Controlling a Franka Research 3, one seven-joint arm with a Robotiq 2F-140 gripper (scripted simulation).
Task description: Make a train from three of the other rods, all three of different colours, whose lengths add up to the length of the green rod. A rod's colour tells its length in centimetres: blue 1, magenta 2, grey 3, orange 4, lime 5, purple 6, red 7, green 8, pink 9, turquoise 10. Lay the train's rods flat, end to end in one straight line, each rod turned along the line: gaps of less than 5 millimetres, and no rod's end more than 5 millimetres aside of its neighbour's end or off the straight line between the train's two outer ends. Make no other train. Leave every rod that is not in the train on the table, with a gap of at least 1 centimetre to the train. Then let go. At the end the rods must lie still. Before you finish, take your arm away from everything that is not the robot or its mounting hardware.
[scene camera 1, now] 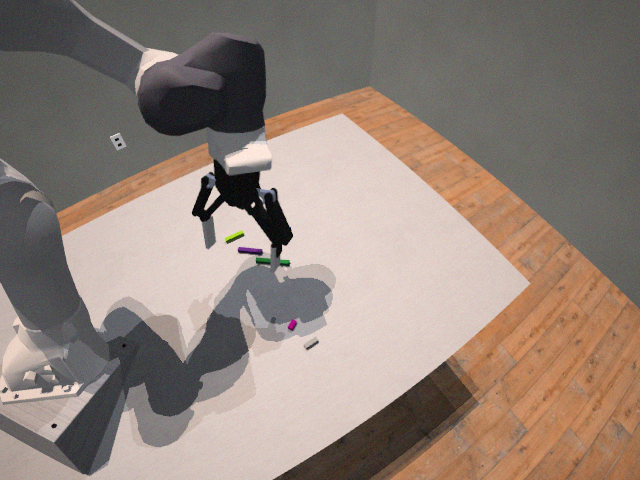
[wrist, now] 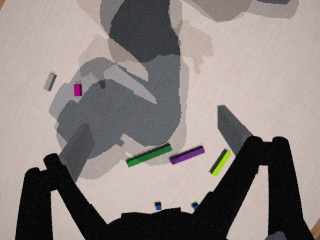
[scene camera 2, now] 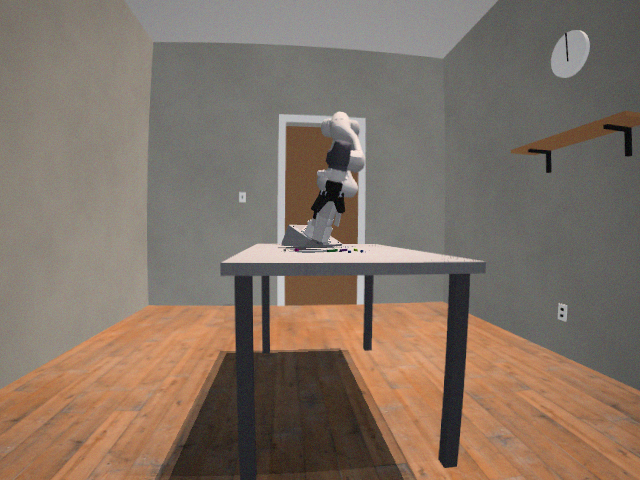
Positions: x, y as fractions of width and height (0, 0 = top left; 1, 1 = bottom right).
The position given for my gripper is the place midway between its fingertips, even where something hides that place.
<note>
In view: my gripper (scene camera 1: 0.38, 0.53).
My gripper also shows in the wrist view (wrist: 0.48, 0.52) and in scene camera 2 (scene camera 2: 0.51, 0.47).
</note>
